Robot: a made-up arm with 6 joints.
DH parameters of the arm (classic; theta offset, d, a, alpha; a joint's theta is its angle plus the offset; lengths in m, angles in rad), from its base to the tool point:
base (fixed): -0.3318 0 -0.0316 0
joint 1: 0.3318 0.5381 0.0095 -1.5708
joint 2: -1.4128 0 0.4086 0
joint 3: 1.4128 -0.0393 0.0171 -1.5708
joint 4: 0 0.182 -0.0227 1.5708
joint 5: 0 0.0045 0.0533 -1.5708
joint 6: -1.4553 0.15 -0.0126 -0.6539
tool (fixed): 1.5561 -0.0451 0 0
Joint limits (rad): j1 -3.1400..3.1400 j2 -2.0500..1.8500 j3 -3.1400..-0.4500 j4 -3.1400..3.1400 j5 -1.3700..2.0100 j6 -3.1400..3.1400
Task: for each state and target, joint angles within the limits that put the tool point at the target. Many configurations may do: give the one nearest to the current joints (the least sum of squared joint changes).
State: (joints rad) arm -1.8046 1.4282 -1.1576 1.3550 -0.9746 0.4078
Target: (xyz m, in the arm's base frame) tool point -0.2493 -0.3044 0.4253
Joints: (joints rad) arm -1.8453 1.1516 -0.8265 1.4894 -1.0363 0.3610
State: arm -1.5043 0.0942 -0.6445 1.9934 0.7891 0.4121
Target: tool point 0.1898 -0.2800 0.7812
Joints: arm -1.0527 0.1311 -0.8972 2.0122 0.9163 0.4191
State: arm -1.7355 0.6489 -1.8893 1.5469 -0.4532 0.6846
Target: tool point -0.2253 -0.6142 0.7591
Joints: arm -1.7739 0.8793 -2.3706 1.4956 -0.2205 0.7447
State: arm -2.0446 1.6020 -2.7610 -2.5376 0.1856 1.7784
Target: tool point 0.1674 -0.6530 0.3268
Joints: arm -1.1848 1.6482 -2.8409 -2.5247 0.2300 1.8119
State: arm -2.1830 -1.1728 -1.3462 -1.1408 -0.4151 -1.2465
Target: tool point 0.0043 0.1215 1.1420
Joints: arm -1.9755 -0.7754 -1.7522 -0.9991 -0.1735 -1.2227
